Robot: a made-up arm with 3 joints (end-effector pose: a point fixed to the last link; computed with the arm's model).
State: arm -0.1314 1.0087 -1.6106
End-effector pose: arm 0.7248 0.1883 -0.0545 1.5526 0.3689 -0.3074
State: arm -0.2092 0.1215 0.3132
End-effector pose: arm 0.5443 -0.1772 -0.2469 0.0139 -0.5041 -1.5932
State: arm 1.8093 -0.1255 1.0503
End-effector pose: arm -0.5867 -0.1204 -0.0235 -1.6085 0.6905 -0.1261
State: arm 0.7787 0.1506 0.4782
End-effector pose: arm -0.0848 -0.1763 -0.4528 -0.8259 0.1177 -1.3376
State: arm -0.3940 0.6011 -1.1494
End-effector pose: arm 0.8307 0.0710 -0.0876 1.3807 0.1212 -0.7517
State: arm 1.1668 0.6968 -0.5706
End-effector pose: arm -0.2650 -0.0696 -0.5551 0.0820 0.8104 -1.6281
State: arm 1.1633 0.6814 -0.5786
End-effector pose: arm -0.2710 -0.0679 -0.5577 0.0789 0.8257 -1.6306
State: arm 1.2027 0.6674 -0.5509
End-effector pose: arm -0.3079 -0.0737 -0.5434 0.0128 0.8453 -1.6356
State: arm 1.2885 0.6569 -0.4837
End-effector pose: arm -0.3738 -0.0873 -0.5059 -0.1211 0.8675 -1.6348
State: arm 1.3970 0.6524 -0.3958
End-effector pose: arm -0.4452 -0.1040 -0.4505 -0.2850 0.8866 -1.6175
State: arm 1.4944 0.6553 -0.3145
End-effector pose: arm -0.4980 -0.1181 -0.3951 -0.4263 0.8966 -1.5879
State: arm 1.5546 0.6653 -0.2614
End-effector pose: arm -0.5227 -0.1267 -0.3593 -0.5076 0.8944 -1.5634
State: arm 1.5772 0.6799 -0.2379
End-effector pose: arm -0.5257 -0.1303 -0.3466 -0.5315 0.8826 -1.5534
